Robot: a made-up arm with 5 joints. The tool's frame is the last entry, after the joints. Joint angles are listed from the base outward.
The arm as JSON. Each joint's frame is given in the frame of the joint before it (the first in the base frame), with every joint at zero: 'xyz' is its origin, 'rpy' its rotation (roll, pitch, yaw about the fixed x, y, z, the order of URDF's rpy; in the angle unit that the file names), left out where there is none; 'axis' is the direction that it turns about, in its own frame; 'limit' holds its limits. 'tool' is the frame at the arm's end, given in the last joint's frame.
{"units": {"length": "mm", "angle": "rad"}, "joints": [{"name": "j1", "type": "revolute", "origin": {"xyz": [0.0, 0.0, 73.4]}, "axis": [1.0, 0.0, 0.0], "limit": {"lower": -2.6, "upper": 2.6}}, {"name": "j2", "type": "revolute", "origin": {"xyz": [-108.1, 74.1, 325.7]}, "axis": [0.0, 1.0, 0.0], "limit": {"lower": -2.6, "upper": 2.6}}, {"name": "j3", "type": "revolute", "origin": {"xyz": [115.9, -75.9, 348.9]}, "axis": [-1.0, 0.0, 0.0], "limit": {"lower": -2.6, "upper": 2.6}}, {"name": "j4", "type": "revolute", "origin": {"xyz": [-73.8, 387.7, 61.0]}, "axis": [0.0, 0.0, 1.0], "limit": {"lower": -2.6, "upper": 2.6}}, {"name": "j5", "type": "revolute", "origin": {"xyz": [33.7, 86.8, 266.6]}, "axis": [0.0, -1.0, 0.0], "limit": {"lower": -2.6, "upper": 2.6}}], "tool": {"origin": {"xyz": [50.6, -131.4, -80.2]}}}
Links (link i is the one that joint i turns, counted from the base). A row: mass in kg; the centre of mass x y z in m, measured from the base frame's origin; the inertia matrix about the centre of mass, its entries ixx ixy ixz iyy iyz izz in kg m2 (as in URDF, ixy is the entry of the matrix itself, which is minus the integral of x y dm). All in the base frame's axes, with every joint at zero. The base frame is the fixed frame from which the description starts. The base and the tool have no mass.
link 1: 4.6; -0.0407 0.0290 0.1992; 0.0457 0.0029 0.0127 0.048 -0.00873 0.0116
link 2: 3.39; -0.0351 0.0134 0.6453; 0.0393 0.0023 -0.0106 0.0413 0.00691 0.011
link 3: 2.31; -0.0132 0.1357 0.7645; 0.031 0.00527 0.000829 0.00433 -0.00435 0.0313
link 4: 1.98; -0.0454 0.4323 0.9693; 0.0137 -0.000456 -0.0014 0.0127 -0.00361 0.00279
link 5: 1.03; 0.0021 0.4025 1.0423; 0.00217 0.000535 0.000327 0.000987 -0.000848 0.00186
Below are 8 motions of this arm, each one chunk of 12 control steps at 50 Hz.
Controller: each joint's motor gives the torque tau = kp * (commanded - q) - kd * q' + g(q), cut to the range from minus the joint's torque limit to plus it. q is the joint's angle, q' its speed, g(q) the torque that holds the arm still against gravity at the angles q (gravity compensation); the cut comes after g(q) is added. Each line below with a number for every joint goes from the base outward.
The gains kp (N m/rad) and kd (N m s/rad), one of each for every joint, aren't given. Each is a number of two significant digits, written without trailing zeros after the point. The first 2 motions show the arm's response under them.
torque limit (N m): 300 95 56 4.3 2.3
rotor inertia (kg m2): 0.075 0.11 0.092 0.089 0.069
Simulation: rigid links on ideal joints. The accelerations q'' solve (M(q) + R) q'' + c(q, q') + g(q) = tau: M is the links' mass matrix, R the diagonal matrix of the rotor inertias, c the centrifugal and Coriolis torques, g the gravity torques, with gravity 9.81 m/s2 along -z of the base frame. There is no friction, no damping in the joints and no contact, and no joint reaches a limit. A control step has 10 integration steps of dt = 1/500 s. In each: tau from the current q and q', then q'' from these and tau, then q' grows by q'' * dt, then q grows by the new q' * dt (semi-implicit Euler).
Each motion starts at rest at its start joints. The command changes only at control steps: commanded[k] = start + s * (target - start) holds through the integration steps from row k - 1 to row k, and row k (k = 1, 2, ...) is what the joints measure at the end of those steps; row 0 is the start. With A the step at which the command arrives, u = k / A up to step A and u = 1 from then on. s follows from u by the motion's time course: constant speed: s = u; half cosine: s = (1 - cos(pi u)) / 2; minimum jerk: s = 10 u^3 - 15 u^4 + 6 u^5; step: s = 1 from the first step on.
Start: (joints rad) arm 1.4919 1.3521 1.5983 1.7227 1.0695
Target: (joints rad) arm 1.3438 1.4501 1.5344 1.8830 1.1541
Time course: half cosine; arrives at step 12
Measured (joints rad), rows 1 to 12:
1: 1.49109 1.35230 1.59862 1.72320 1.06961
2: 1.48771 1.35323 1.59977 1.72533 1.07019
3: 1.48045 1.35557 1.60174 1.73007 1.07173
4: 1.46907 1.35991 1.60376 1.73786 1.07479
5: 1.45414 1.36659 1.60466 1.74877 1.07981
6: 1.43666 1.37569 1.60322 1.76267 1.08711
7: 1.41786 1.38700 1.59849 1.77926 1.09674
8: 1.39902 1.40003 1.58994 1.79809 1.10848
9: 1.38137 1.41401 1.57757 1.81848 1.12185
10: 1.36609 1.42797 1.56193 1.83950 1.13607
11: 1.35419 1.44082 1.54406 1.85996 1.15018
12: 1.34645 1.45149 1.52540 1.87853 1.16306
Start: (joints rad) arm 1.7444 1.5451 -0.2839 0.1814 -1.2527
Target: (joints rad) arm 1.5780 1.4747 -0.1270 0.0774 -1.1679
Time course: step
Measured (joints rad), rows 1 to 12:
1: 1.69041 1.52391 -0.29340 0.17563 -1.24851
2: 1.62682 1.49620 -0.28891 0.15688 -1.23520
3: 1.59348 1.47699 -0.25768 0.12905 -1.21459
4: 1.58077 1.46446 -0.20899 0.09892 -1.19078
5: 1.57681 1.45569 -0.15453 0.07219 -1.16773
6: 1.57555 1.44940 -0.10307 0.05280 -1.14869
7: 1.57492 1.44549 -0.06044 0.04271 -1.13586
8: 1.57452 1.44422 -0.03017 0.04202 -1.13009
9: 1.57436 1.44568 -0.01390 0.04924 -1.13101
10: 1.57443 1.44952 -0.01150 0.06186 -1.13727
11: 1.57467 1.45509 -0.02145 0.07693 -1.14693
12: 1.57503 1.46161 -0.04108 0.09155 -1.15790
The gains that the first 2 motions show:
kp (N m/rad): 2300 220 250 31 31
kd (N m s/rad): 66 7.6 5.9 0.86 0.6
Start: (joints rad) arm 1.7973 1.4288 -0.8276 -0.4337 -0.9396
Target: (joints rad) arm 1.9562 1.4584 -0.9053 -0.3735 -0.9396
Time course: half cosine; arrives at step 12
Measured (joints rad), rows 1 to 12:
1: 1.79829 1.42892 -0.82705 -0.43355 -0.93964
2: 1.80216 1.42939 -0.82518 -0.43280 -0.93980
3: 1.81005 1.43038 -0.82222 -0.43083 -0.94013
4: 1.82208 1.43195 -0.81937 -0.42705 -0.94062
5: 1.83770 1.43405 -0.81828 -0.42108 -0.94123
6: 1.85597 1.43654 -0.82047 -0.41287 -0.94185
7: 1.87575 1.43920 -0.82711 -0.40277 -0.94238
8: 1.89575 1.44180 -0.83871 -0.39147 -0.94271
9: 1.91464 1.44410 -0.85510 -0.37999 -0.94276
10: 1.93116 1.44594 -0.87540 -0.36947 -0.94248
11: 1.94419 1.44726 -0.89810 -0.36109 -0.94186
12: 1.95284 1.44808 -0.92128 -0.35594 -0.94095

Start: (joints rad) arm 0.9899 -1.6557 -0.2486 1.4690 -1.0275
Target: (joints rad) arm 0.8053 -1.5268 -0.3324 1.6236 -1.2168
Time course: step
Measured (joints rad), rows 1 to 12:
1: 0.94334 -1.63520 -0.26840 1.48368 -1.04123
2: 0.86744 -1.60046 -0.30338 1.51613 -1.07354
3: 0.81476 -1.57287 -0.32965 1.55489 -1.11786
4: 0.79239 -1.55558 -0.34048 1.59296 -1.16788
5: 0.78991 -1.54500 -0.34013 1.62650 -1.21595
6: 0.79546 -1.53714 -0.33545 1.65329 -1.25590
7: 0.80161 -1.52969 -0.33120 1.67193 -1.28477
8: 0.80554 -1.52195 -0.32927 1.68181 -1.30257
9: 0.80717 -1.51422 -0.32966 1.68321 -1.30932
10: 0.80743 -1.50707 -0.33153 1.67723 -1.30505
11: 0.80720 -1.50102 -0.33395 1.66571 -1.28984
12: 0.80696 -1.49635 -0.33617 1.65085 -1.26576

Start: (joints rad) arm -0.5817 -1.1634 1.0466 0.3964 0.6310
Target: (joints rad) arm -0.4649 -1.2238 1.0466 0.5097 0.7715
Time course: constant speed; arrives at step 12
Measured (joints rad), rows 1 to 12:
1: -0.58013 -1.16399 1.04635 0.39831 0.63226
2: -0.57538 -1.16581 1.04567 0.40392 0.63646
3: -0.56739 -1.16901 1.04469 0.41311 0.64437
4: -0.55698 -1.17338 1.04367 0.42460 0.65596
5: -0.54532 -1.17856 1.04290 0.43683 0.67054
6: -0.53344 -1.18420 1.04256 0.44851 0.68707
7: -0.52201 -1.19002 1.04275 0.45895 0.70438
8: -0.51132 -1.19584 1.04338 0.46803 0.72141
9: -0.50132 -1.20156 1.04433 0.47608 0.73733
10: -0.49181 -1.20712 1.04539 0.48362 0.75164
11: -0.48250 -1.21253 1.04640 0.49118 0.76419
12: -0.47320 -1.21778 1.04721 0.49915 0.77513

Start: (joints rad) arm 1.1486 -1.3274 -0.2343 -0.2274 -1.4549
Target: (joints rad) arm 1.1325 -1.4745 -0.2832 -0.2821 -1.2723
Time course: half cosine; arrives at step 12
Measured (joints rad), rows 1 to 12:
1: 1.14855 -1.32744 -0.23439 -0.22751 -1.45459
2: 1.14830 -1.32767 -0.23481 -0.22807 -1.45295
3: 1.14771 -1.32843 -0.23592 -0.22963 -1.44836
4: 1.14670 -1.33017 -0.23800 -0.23272 -1.43912
5: 1.14529 -1.33342 -0.24122 -0.23775 -1.42396
6: 1.14357 -1.33870 -0.24562 -0.24488 -1.40237
7: 1.14167 -1.34643 -0.25111 -0.25395 -1.37492
8: 1.13975 -1.35685 -0.25751 -0.26448 -1.34318
9: 1.13793 -1.37000 -0.26450 -0.27567 -1.30966
10: 1.13635 -1.38564 -0.27175 -0.28654 -1.27744
11: 1.13508 -1.40335 -0.27882 -0.29602 -1.24978
12: 1.13421 -1.42243 -0.28528 -0.30307 -1.22973

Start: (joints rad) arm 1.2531 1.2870 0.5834 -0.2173 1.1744
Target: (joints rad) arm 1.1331 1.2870 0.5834 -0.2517 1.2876
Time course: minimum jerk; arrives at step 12
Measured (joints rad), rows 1 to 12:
1: 1.25295 1.28692 0.58339 -0.21733 1.17444
2: 1.25184 1.28631 0.58331 -0.21755 1.17483
3: 1.24830 1.28449 0.58307 -0.21827 1.17633
4: 1.24095 1.28100 0.58255 -0.21978 1.18011
5: 1.22920 1.27603 0.58172 -0.22228 1.18751
6: 1.21351 1.27038 0.58061 -0.22575 1.19953
7: 1.19527 1.26532 0.57939 -0.22998 1.21649
8: 1.17642 1.26218 0.57830 -0.23464 1.23767
9: 1.15907 1.26209 0.57761 -0.23930 1.26135
10: 1.14505 1.26565 0.57758 -0.24359 1.28494
11: 1.13554 1.27275 0.57832 -0.24728 1.30546
12: 1.13066 1.28241 0.57977 -0.25029 1.32022

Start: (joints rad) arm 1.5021 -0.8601 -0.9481 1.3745 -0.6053
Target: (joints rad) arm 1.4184 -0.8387 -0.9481 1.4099 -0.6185
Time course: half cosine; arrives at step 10
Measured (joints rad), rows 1 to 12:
1: 1.50173 -0.86007 -0.94868 1.37459 -0.60535
2: 1.50004 -0.85992 -0.95123 1.37507 -0.60561
3: 1.49601 -0.85955 -0.95681 1.37644 -0.60632
4: 1.48918 -0.85886 -0.96519 1.37921 -0.60767
5: 1.47971 -0.85782 -0.97486 1.38374 -0.60978
6: 1.46833 -0.85641 -0.98355 1.39012 -0.61260
7: 1.45601 -0.85461 -0.98892 1.39803 -0.61589
8: 1.44385 -0.85247 -0.98911 1.40679 -0.61929
9: 1.43291 -0.85002 -0.98310 1.41532 -0.62228
10: 1.42411 -0.84740 -0.97085 1.42237 -0.62430
11: 1.41783 -0.84473 -0.95383 1.42676 -0.62492
12: 1.41365 -0.84213 -0.93514 1.42777 -0.62398

